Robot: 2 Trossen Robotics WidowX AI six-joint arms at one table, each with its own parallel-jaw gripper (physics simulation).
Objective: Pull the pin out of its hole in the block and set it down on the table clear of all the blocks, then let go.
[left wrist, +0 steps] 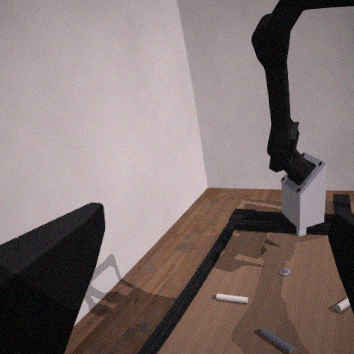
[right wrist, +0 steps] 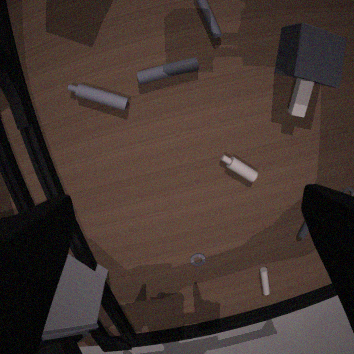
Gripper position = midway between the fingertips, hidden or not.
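My left gripper: in the left wrist view [223, 222]. My right gripper: out of frame in the left wrist view. My right gripper: in the right wrist view [189, 203]. My left gripper: out of frame in the right wrist view.
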